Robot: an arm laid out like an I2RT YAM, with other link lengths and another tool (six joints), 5 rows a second.
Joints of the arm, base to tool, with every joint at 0 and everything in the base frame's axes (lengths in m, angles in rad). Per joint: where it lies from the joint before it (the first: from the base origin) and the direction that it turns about. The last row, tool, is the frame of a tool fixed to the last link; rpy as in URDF.
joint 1: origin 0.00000 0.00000 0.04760 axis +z
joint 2: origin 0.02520 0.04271 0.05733 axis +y
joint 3: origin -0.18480 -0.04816 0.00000 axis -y
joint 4: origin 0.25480 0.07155 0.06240 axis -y
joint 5: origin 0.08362 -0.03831 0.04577 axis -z
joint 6: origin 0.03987 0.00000 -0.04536 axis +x
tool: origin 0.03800 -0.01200 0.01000 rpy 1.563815 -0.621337 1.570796
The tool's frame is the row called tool.
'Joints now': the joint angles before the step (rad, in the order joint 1, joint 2, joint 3, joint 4, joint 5, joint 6). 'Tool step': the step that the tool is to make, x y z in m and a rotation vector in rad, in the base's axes. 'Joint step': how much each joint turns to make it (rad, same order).
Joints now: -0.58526 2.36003 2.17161 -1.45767 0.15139 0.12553
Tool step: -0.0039 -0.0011 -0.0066 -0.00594 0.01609 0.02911
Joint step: -0.00515 -0.02035 -0.05694 0.03182 0.01648 -0.03350
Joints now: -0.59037 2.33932 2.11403 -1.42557 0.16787 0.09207
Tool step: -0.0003 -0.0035 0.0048 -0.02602 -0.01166 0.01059
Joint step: -0.00485 -0.02026 -0.01312 0.01963 0.01606 -0.01462
